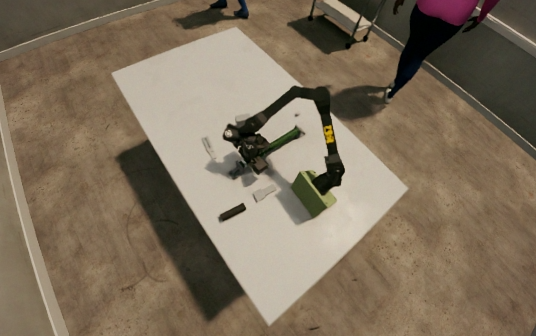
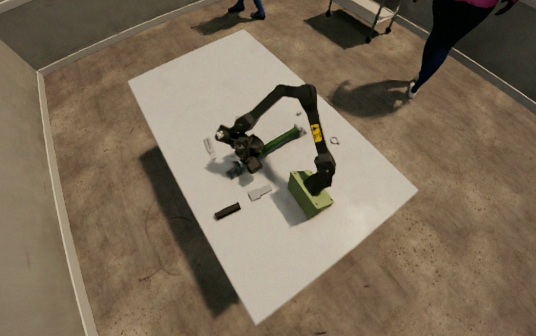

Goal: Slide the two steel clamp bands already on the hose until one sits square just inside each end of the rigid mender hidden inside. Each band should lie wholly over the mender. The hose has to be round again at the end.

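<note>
The green ribbed hose (image 1: pixel 282 141) (image 2: pixel 281 139) lies across the middle of the table, between a grey end holder at its far right and a dark holder (image 1: pixel 237 169) (image 2: pixel 233 170) at its near left. My gripper (image 1: pixel 253 153) (image 2: pixel 249 152) is low over the hose's left half, pointing down, with its fingers around the hose. It looks shut on the hose, though the fingertips are mostly hidden under the gripper body. A pale teal piece shows at the hose's left part, too small to tell what it is. The steel clamp bands cannot be made out, and the mender is hidden inside the hose.
My arm's base is on an olive-green block (image 1: pixel 310 197) (image 2: pixel 306 198) at the right. A black bar (image 1: pixel 232 212) (image 2: pixel 227 211), a grey flat tool (image 1: pixel 264 193) (image 2: pixel 259 193) and a slim grey piece (image 1: pixel 208 147) (image 2: pixel 209 148) lie near the hose. A small ring (image 2: pixel 334 141) lies behind the arm.
</note>
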